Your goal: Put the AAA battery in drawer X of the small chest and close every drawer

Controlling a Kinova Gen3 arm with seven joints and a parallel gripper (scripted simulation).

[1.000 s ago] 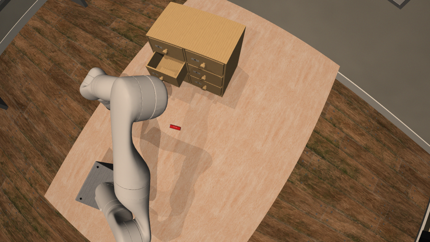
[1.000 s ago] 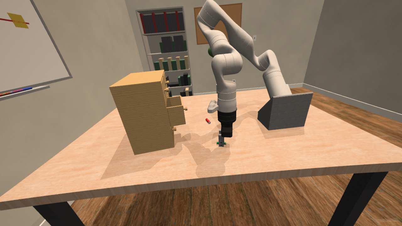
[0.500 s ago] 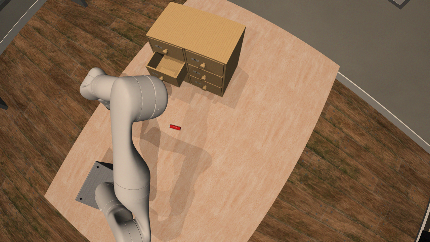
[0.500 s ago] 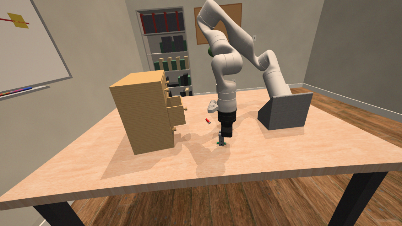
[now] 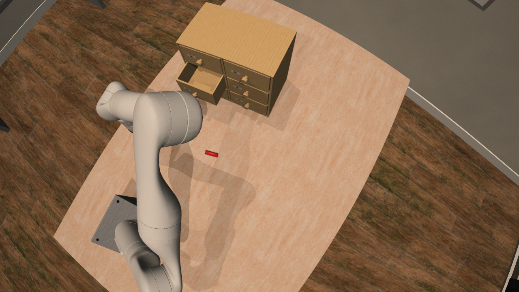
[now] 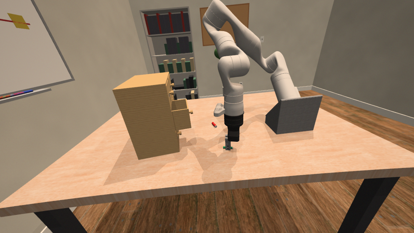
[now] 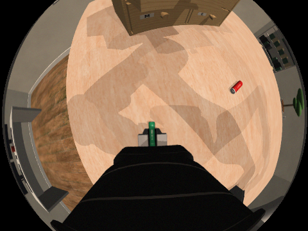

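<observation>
Now: the red battery 220 mm to the right of my hand, 40 mm ahead of it and 10 mm below it. Round my hand: green AAA battery: 10 mm below.
</observation>
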